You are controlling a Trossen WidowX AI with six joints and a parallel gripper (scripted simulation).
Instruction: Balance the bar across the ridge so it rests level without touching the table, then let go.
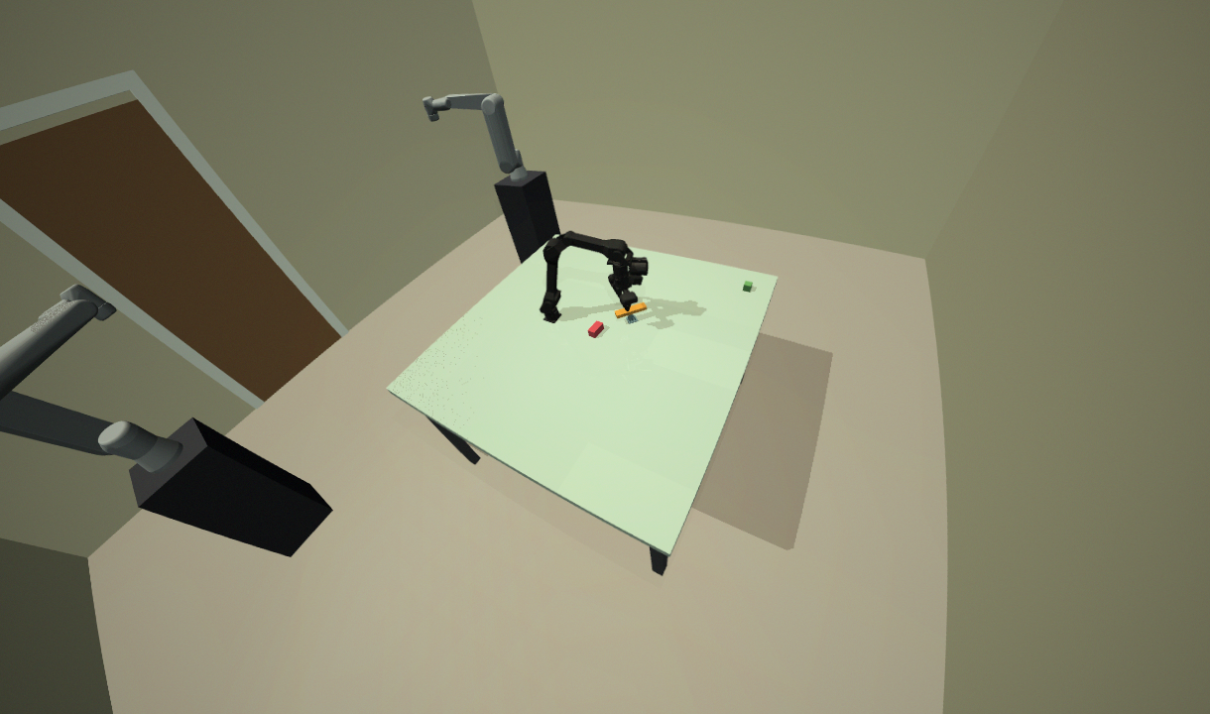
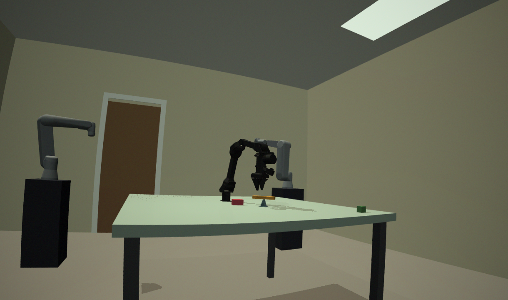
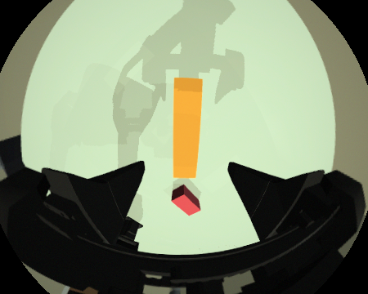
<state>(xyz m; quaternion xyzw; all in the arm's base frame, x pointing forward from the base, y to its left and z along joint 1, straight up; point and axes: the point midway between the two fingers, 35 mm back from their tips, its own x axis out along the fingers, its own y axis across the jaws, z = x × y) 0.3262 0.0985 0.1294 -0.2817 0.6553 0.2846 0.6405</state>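
The orange bar is 40 mm below my gripper tip, 20 mm to the left of it and 20 mm ahead of it. The rest, counted from my gripper tip: red block 110 mm to the right, 90 mm behind, 80 mm below; green cube 410 mm ahead, 400 mm to the left, 80 mm below.
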